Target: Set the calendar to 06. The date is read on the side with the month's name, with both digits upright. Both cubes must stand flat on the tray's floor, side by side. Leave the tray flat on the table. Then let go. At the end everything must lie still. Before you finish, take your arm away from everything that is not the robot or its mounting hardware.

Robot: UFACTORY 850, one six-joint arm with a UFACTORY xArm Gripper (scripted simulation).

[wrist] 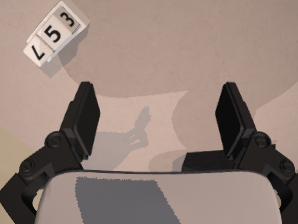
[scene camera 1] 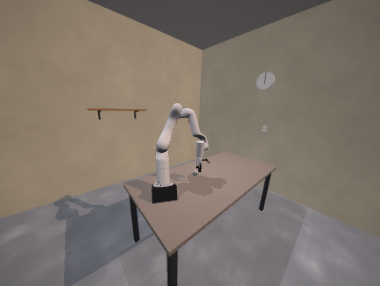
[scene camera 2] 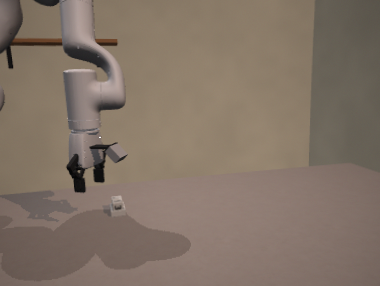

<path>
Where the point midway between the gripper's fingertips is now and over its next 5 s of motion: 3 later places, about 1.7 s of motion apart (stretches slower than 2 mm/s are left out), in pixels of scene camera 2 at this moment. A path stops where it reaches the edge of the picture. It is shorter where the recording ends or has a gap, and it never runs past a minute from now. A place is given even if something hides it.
My gripper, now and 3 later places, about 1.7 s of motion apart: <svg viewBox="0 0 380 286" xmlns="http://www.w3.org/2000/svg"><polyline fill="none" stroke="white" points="90,187 96,185 105,183 113,180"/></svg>
</path>
